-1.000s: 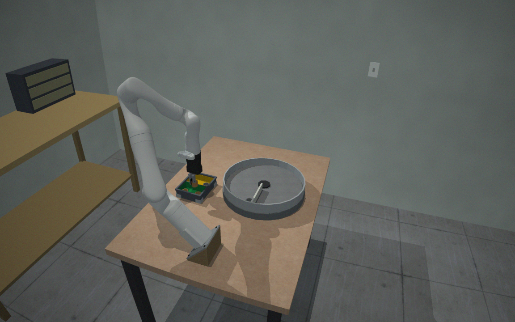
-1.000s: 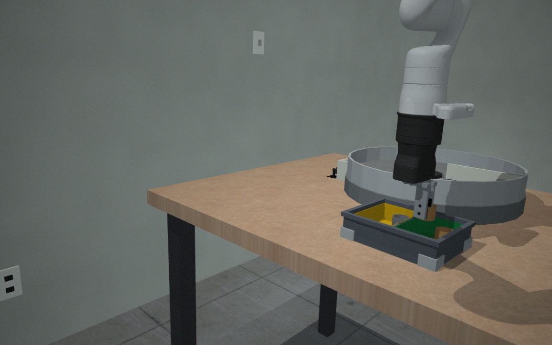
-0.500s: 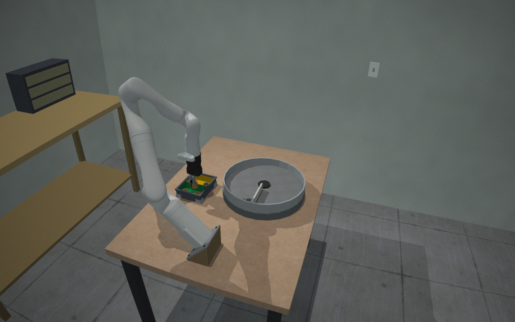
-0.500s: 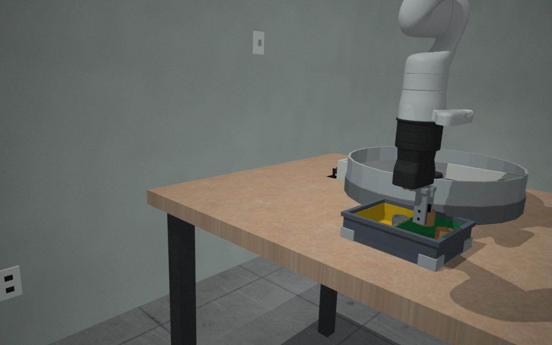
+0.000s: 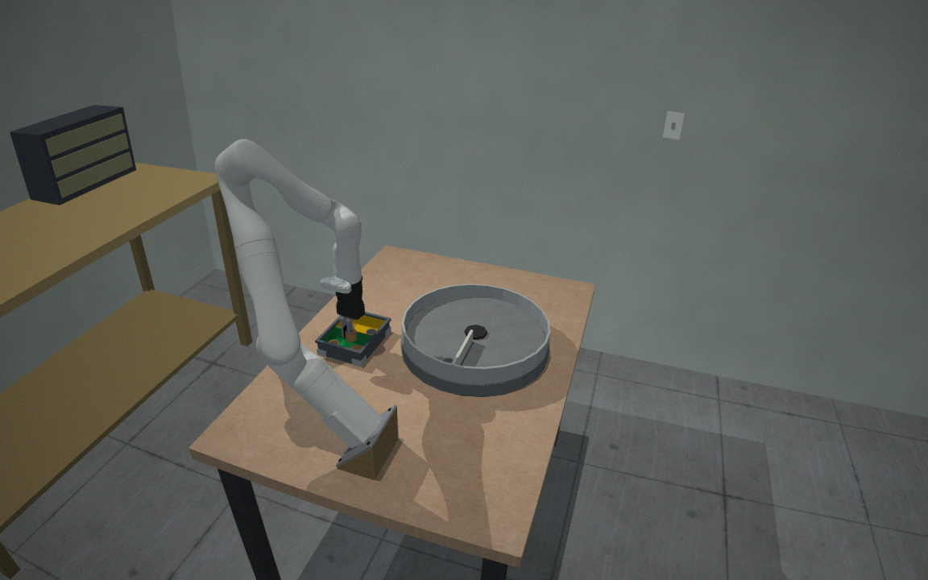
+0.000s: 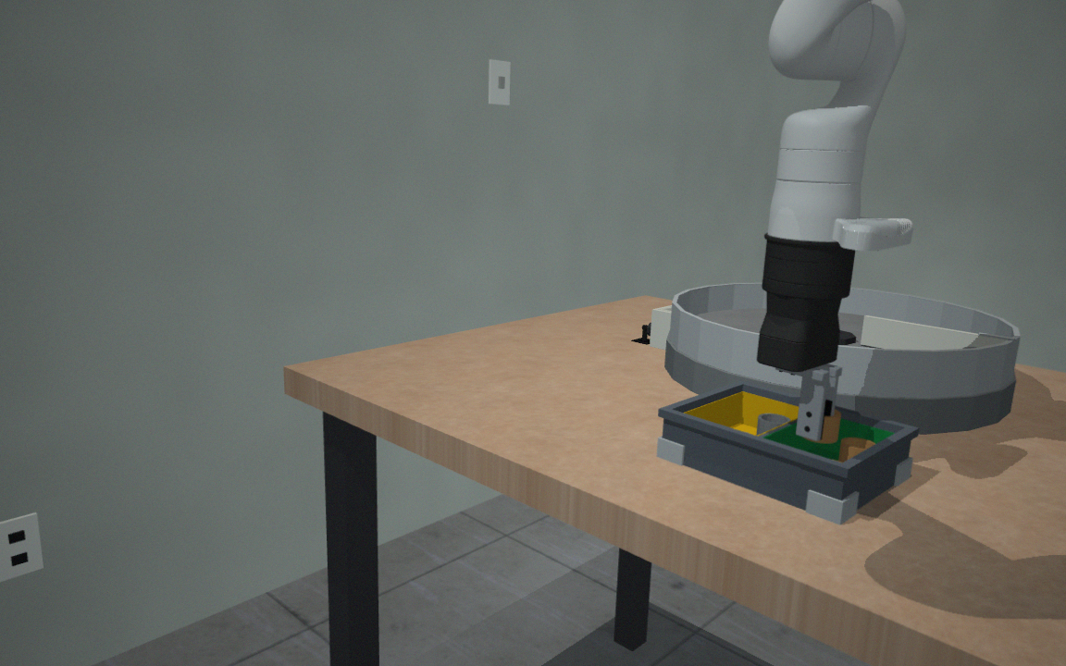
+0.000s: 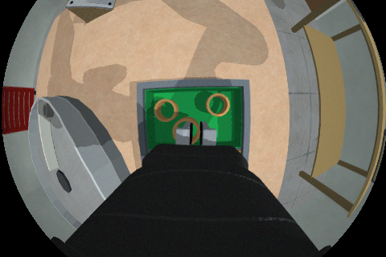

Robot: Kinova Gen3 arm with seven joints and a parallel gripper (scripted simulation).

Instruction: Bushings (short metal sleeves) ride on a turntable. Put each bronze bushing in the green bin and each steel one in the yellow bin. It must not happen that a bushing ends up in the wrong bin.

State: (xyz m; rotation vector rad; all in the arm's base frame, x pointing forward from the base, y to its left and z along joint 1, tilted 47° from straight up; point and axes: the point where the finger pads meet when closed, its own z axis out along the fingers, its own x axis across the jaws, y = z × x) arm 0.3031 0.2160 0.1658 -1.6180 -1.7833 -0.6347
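My gripper is now 3 cm short of the bin tray and 4 cm above it. Round my hand: grey turntable (18 cm ahead, 32 cm to the right, 1 cm below).
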